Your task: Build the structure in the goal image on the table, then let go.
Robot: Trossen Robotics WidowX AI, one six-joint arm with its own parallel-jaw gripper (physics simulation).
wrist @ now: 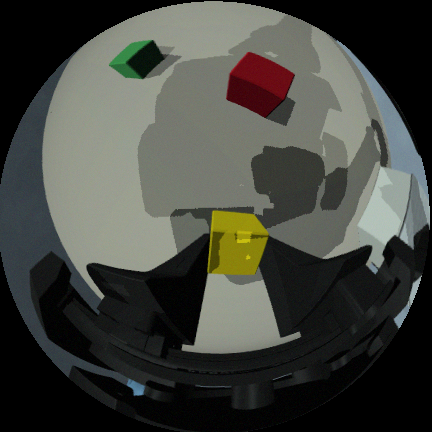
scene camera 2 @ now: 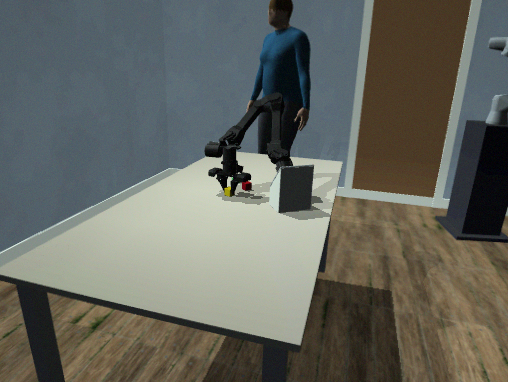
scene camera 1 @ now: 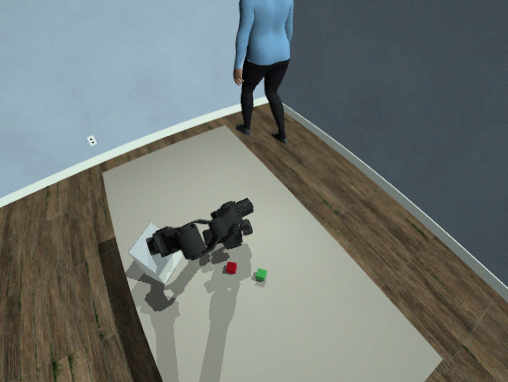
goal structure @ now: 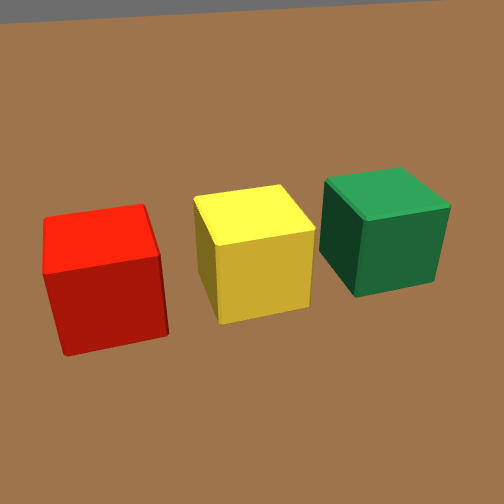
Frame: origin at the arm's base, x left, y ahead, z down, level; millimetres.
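Seen in the pictures: gripper, fingertip midpoint: (wrist: 231,237) (scene camera 2: 229,193); arm's base at its link origin: (scene camera 2: 287,174) (scene camera 1: 156,244).
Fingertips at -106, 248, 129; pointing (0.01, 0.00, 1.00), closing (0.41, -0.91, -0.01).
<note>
Pixels of each thing's middle, then the offset from my fingertips to it, as dx, dy, dz. Level surfaces: height alone.
- yellow cube at the middle of its body: (wrist: 233,241) (scene camera 2: 229,191) -2, -1, -9
- red cube at the middle of its body: (wrist: 258,84) (scene camera 1: 231,267) (scene camera 2: 246,185) -95, -67, -9
- green cube at the middle of its body: (scene camera 1: 261,274) -193, -5, -9
- table at its surface level: dz +8
My gripper (scene camera 2: 229,190) (wrist: 231,237) points down and is shut on the yellow cube (scene camera 2: 228,192) (wrist: 237,252), with one finger on each side of it. The cube is at table level; a small lift cannot be told. In scene camera 1 the arm hides the yellow cube and the fingertips. The red cube (scene camera 1: 231,268) (scene camera 2: 247,186) (wrist: 260,84) lies on the table, apart from the gripper. The green cube (scene camera 1: 261,274) (wrist: 137,59) lies beyond the red one, apart from it; in scene camera 2 it is mostly hidden behind the gripper.
A white and grey slanted block (scene camera 1: 145,252) (scene camera 2: 296,189) (wrist: 384,205) stands on the table (scene camera 1: 325,320) (scene camera 2: 200,260) near the arm's base, close to the table edge. A person (scene camera 1: 267,37) (scene camera 2: 286,65) stands beyond the table.
</note>
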